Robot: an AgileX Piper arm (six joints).
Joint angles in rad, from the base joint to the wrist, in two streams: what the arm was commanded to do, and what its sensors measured. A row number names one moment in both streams.
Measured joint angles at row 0:
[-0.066, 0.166, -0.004, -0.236, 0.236, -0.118]
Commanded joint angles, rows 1 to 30:
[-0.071, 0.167, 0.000, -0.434, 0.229, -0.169]
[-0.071, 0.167, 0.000, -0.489, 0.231, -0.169]
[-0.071, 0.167, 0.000, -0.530, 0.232, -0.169]
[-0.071, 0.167, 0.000, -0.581, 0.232, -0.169]
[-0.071, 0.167, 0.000, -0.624, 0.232, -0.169]
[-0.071, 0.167, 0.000, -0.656, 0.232, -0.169]
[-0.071, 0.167, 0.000, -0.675, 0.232, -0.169]
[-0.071, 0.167, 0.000, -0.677, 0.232, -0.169]
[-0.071, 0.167, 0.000, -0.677, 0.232, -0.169]
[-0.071, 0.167, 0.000, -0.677, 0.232, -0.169]
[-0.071, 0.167, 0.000, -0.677, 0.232, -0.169]
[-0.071, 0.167, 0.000, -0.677, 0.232, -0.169]
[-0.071, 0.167, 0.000, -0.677, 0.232, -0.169]
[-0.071, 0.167, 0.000, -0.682, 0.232, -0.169]
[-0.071, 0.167, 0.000, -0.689, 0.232, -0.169]
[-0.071, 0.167, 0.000, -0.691, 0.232, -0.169]
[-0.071, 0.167, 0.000, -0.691, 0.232, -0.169]
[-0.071, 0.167, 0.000, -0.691, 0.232, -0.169]
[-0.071, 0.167, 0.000, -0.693, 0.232, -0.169]
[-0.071, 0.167, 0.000, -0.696, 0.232, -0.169]
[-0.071, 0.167, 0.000, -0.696, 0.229, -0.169]
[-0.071, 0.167, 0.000, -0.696, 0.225, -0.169]
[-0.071, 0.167, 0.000, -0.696, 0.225, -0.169]
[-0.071, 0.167, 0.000, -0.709, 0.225, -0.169]
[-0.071, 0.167, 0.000, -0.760, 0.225, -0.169]
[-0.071, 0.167, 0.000, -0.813, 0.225, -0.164]
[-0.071, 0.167, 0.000, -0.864, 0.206, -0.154]
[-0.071, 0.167, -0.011, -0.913, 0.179, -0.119]
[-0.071, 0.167, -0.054, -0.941, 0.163, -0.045]
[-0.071, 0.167, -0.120, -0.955, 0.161, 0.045]
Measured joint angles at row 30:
[-0.066, 0.166, -0.006, -0.865, 0.212, -0.130]
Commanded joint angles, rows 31 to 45:
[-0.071, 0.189, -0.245, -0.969, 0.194, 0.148]
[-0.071, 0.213, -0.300, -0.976, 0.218, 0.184]
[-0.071, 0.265, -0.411, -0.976, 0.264, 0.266]
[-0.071, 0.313, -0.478, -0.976, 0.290, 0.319]
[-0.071, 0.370, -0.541, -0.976, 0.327, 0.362]
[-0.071, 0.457, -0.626, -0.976, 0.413, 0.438]
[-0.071, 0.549, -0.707, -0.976, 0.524, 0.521]
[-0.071, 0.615, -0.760, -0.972, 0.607, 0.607]
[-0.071, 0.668, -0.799, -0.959, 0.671, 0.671]
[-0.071, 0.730, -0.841, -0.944, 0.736, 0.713]
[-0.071, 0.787, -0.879, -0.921, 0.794, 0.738]
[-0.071, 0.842, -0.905, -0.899, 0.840, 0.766]
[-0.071, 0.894, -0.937, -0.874, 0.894, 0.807]
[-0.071, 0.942, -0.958, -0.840, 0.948, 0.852]
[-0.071, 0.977, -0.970, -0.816, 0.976, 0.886]
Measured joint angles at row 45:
[-0.067, 0.827, -0.900, -0.917, 0.789, 0.734]
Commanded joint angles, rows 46 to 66:
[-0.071, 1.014, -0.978, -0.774, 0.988, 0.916]
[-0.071, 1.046, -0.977, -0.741, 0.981, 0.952]
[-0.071, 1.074, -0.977, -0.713, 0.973, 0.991]
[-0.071, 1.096, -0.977, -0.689, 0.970, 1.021]
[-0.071, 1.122, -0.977, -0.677, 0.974, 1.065]
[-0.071, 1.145, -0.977, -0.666, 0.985, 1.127]
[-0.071, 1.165, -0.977, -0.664, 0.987, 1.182]
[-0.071, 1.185, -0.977, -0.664, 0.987, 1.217]
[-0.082, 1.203, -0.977, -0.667, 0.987, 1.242]
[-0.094, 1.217, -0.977, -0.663, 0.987, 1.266]
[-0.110, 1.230, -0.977, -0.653, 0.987, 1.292]
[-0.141, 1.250, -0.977, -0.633, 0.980, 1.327]
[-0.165, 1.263, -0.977, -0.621, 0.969, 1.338]
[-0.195, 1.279, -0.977, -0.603, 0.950, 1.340]
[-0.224, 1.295, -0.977, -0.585, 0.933, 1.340]
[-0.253, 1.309, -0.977, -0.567, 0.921, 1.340]
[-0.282, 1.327, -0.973, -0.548, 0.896, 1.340]
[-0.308, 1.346, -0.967, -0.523, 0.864, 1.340]
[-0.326, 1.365, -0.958, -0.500, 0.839, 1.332]
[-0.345, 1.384, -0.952, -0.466, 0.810, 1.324]
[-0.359, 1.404, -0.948, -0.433, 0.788, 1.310]
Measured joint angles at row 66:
[-0.293, 1.343, -0.968, -0.534, 0.881, 1.328]
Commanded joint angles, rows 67 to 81:
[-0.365, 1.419, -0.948, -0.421, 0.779, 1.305]
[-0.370, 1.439, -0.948, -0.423, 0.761, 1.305]
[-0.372, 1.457, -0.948, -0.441, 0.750, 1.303]
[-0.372, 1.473, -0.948, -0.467, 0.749, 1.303]
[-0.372, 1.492, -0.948, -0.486, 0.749, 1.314]
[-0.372, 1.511, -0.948, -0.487, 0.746, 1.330]
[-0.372, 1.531, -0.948, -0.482, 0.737, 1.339]
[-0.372, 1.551, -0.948, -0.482, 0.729, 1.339]
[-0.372, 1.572, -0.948, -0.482, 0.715, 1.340]
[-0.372, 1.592, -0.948, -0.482, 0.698, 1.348]
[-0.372, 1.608, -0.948, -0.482, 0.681, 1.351]
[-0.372, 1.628, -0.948, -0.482, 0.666, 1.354]
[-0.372, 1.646, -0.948, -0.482, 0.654, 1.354]
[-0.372, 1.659, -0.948, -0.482, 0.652, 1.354]
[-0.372, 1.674, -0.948, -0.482, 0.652, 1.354]
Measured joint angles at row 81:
[-0.368, 1.621, -0.952, -0.470, 0.685, 1.344]
